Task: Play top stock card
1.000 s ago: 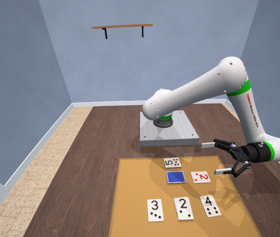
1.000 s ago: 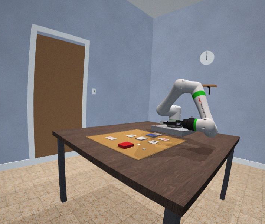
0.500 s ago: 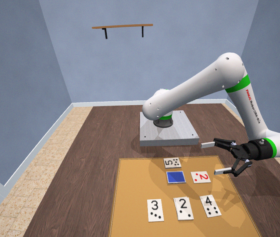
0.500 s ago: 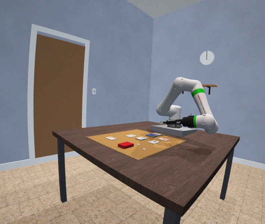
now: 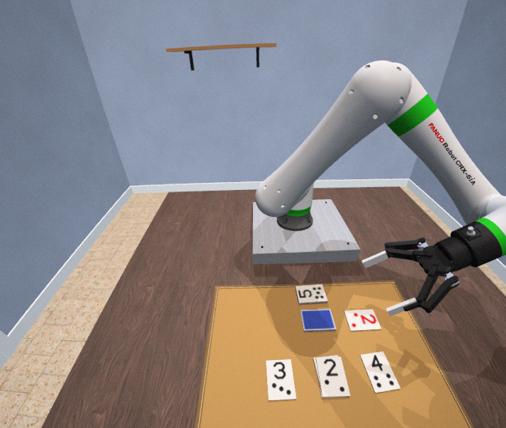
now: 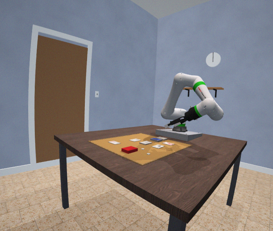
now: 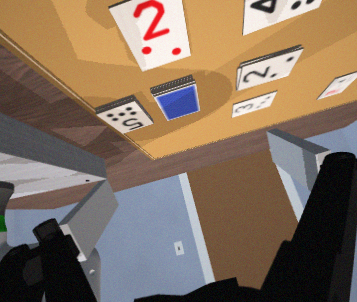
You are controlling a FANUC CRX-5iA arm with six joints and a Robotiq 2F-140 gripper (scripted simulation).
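Right now the card is 150 mm below my hand and 10 mm ahead of it. From my hand the other things lie so: tan card cloth (190 mm ahead, 170 mm below, 150 mm to the right); red box (400 mm ahead, 140 mm below, 70 mm to the right).
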